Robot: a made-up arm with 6 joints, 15 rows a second.
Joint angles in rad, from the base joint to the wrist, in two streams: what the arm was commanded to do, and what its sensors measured. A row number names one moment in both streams.
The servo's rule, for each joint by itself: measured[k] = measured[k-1] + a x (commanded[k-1-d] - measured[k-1]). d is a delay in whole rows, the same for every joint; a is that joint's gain. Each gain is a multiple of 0.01, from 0.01 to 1. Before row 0 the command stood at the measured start. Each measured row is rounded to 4 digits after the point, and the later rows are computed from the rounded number. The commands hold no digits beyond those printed.
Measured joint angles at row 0: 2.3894 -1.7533 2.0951 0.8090 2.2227 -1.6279
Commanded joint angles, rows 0 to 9: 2.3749 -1.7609 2.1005 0.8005 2.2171 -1.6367; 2.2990 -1.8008 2.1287 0.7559 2.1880 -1.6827; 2.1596 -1.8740 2.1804 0.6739 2.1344 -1.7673; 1.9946 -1.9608 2.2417 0.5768 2.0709 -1.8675; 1.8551 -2.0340 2.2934 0.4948 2.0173 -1.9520; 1.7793 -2.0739 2.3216 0.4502 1.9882 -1.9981; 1.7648 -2.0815 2.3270 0.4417 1.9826 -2.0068; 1.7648 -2.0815 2.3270 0.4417 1.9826 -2.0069; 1.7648 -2.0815 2.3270 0.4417 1.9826 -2.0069; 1.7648 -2.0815 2.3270 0.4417 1.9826 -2.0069
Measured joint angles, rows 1 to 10: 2.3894 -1.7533 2.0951 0.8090 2.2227 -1.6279; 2.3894 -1.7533 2.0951 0.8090 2.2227 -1.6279; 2.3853 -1.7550 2.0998 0.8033 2.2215 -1.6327; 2.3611 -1.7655 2.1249 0.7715 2.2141 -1.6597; 2.3047 -1.7905 2.1732 0.7061 2.1966 -1.7178; 2.2179 -1.8297 2.2328 0.6195 2.1689 -1.7986; 2.1163 -1.8767 2.2855 0.5360 2.1355 -1.8814; 2.0219 -1.9221 2.3169 0.4785 2.1031 -1.9444; 1.9499 -1.9588 2.3257 0.4538 2.0766 -1.9781; 1.8981 -1.9870 2.3268 0.4457 2.0559 -1.9937
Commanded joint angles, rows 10 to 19: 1.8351 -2.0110 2.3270 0.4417 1.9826 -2.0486; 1.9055 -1.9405 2.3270 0.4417 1.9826 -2.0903; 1.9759 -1.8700 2.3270 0.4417 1.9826 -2.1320; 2.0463 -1.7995 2.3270 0.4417 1.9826 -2.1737; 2.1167 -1.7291 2.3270 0.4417 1.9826 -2.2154; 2.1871 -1.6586 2.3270 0.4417 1.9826 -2.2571; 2.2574 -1.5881 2.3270 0.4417 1.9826 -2.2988; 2.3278 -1.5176 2.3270 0.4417 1.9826 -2.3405; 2.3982 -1.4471 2.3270 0.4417 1.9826 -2.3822; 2.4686 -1.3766 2.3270 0.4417 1.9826 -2.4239
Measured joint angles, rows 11 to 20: 1.8608 -2.0087 2.3270 0.4430 2.0398 -2.0008; 1.8339 -2.0254 2.3270 0.4421 2.0272 -2.0041; 1.8342 -2.0221 2.3270 0.4418 2.0174 -2.0281; 1.8542 -2.0033 2.3270 0.4417 2.0097 -2.0617; 1.8883 -1.9726 2.3270 0.4417 2.0037 -2.0997; 1.9325 -1.9328 2.3270 0.4417 1.9991 -2.1397; 1.9841 -1.8859 2.3270 0.4417 1.9955 -2.1806; 2.0409 -1.8336 2.3270 0.4417 1.9927 -2.2219; 2.1015 -1.7771 2.3270 0.4417 1.9905 -2.2634; 2.1649 -1.7174 2.3270 0.4417 1.9888 -2.3050
